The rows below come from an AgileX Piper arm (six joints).
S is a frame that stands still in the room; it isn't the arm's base.
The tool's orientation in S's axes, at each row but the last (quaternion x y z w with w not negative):
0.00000 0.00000 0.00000 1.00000
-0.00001 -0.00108 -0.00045 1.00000
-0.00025 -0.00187 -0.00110 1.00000
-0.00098 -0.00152 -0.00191 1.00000
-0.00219 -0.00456 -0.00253 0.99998
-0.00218 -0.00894 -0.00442 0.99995
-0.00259 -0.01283 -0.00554 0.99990
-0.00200 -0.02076 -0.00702 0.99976
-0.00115 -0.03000 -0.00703 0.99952
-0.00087 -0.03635 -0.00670 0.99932
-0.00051 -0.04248 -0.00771 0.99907
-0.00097 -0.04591 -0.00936 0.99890
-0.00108 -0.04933 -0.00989 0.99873
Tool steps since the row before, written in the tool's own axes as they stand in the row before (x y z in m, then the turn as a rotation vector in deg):
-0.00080 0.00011 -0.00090 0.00 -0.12 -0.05
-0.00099 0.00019 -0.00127 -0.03 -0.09 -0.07
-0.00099 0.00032 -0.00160 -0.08 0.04 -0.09
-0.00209 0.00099 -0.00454 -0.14 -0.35 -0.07
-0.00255 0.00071 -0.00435 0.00 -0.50 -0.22
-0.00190 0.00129 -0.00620 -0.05 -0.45 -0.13
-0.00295 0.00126 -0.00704 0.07 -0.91 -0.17
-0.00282 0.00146 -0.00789 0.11 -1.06 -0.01
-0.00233 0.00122 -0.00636 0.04 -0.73 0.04
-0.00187 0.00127 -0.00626 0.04 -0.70 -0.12
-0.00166 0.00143 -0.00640 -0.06 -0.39 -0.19
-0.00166 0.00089 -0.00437 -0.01 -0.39 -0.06
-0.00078 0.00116 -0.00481 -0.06 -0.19 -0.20
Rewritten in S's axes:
-0.00080 0.00011 -0.00090 0.00 -0.12 -0.05
-0.00099 0.00019 -0.00127 -0.03 -0.09 -0.07
-0.00098 0.00032 -0.00160 -0.08 0.04 -0.09
-0.00207 0.00099 -0.00455 -0.14 -0.35 -0.07
-0.00251 0.00070 -0.00438 0.00 -0.50 -0.22
-0.00178 0.00128 -0.00624 -0.05 -0.45 -0.13
-0.00275 0.00125 -0.00712 0.06 -0.91 -0.16
-0.00247 0.00147 -0.00801 0.10 -1.06 0.00
-0.00193 0.00124 -0.00649 0.03 -0.73 0.04
-0.00139 0.00128 -0.00638 0.04 -0.70 -0.12
-0.00109 0.00144 -0.00652 -0.05 -0.39 -0.19
-0.00124 0.00091 -0.00450 -0.01 -0.39 -0.06
-0.00028 0.00116 -0.00486 -0.04 -0.19 -0.20

